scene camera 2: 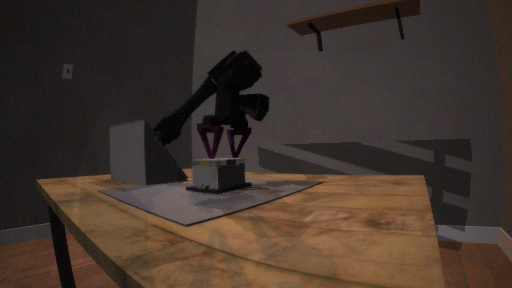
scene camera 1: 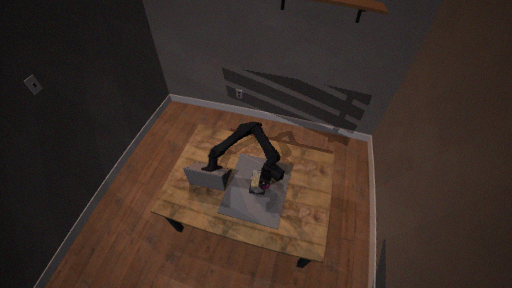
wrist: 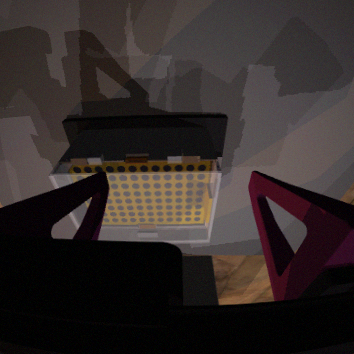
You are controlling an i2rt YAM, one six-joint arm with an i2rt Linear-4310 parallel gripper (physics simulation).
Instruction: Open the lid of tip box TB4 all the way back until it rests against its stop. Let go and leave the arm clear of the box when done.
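Pixels of known places: gripper, fingertip midpoint: (scene camera 2: pixel 223 158) (scene camera 1: pixel 263 182) (wrist: pixel 178 178); arm's base, link origin: (scene camera 2: pixel 150 150) (scene camera 1: pixel 212 168).
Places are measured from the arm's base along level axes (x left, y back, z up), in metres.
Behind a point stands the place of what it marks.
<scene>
The tip box (scene camera 1: pixel 256 181) @(x 0.013, y -0.311, z -0.024 m) (scene camera 2: pixel 206 177) @(x -0.019, y -0.331, z -0.067 m) (wrist: pixel 150 200) @(x 0.032, y -0.334, z -0.024 m) stands on the grey mat, on a black base plate. It has a grey body and a yellow rack with dark round holes. A clear lid (wrist: pixel 175 233) @(x 0.008, y -0.294, z -0.024 m) lies roughly flat over the rack; whether it is slightly raised I cannot tell. No TB4 label is readable. My gripper (scene camera 1: pixel 266 185) @(x 0.015, y -0.361, z -0.020 m) (scene camera 2: pixel 223 157) @(x 0.015, y -0.361, z -0.020 m) (wrist: pixel 178 178) @(x 0.015, y -0.361, z -0.020 m) is open and empty, with purple fingers pointing down at about the height of the box top. In the wrist view one finger overlaps the box's left part and the other is beyond its right side.
The grey mat (scene camera 1: pixel 250 212) @(x -0.177, y -0.331, z -0.101 m) (scene camera 2: pixel 165 206) @(x -0.192, y -0.406, z -0.102 m) (wrist: pixel 280 130) @(x -0.093, y -0.371, z -0.101 m) lies on the wooden table (scene camera 1: pixel 310 200) @(x 0.024, y -0.693, z -0.104 m) (scene camera 2: pixel 325 225) @(x -0.121, y -0.685, z -0.104 m). A grey wedge-shaped block (scene camera 1: pixel 207 179) @(x -0.095, y -0.011, z 0.015 m) (scene camera 2: pixel 127 155) @(x -0.096, y -0.005, z -0.014 m) stands beside the mat at the arm's base. A wall shelf (scene camera 2: pixel 350 17) hangs high behind.
</scene>
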